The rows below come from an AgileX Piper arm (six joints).
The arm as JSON. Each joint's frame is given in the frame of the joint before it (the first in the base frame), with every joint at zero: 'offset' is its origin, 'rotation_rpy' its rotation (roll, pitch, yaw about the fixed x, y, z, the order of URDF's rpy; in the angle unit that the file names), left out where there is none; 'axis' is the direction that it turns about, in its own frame. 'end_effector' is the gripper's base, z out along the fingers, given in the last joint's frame.
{
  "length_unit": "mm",
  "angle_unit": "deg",
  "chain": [
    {
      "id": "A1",
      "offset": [
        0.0,
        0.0,
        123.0
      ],
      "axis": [
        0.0,
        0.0,
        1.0
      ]
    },
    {
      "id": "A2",
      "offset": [
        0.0,
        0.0,
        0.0
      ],
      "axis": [
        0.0,
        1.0,
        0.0
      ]
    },
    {
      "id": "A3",
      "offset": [
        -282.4,
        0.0,
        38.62
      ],
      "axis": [
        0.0,
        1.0,
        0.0
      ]
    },
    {
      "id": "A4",
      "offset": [
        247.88,
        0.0,
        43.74
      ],
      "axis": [
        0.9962,
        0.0,
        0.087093
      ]
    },
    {
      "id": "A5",
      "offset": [
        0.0,
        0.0,
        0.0
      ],
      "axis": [
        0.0,
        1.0,
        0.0
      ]
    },
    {
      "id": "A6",
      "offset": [
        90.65,
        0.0,
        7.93
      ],
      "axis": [
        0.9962,
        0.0,
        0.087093
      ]
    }
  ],
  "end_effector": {
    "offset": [
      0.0,
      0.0,
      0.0
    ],
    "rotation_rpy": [
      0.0,
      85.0,
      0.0
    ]
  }
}
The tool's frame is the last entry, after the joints.
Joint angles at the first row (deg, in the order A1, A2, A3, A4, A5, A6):
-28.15, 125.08, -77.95, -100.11, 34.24, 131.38
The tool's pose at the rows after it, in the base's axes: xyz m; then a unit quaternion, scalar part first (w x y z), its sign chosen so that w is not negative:
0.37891 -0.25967 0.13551 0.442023 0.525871 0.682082 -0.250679
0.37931 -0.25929 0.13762 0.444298 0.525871 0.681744 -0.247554
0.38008 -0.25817 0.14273 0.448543 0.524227 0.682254 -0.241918
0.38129 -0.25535 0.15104 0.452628 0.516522 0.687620 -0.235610
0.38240 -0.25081 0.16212 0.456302 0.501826 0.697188 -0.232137
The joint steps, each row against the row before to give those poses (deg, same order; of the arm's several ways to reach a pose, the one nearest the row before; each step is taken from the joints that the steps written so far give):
0.00, 0.08, -0.02, 0.00, -0.19, 0.25
0.01, -0.28, -0.02, 0.00, -0.31, 0.08
0.06, -0.71, -0.02, 0.17, -0.67, -0.25
0.22, -1.22, 0.04, 0.61, -1.09, -1.52
0.40, -1.66, 0.17, 0.97, -1.12, -2.86

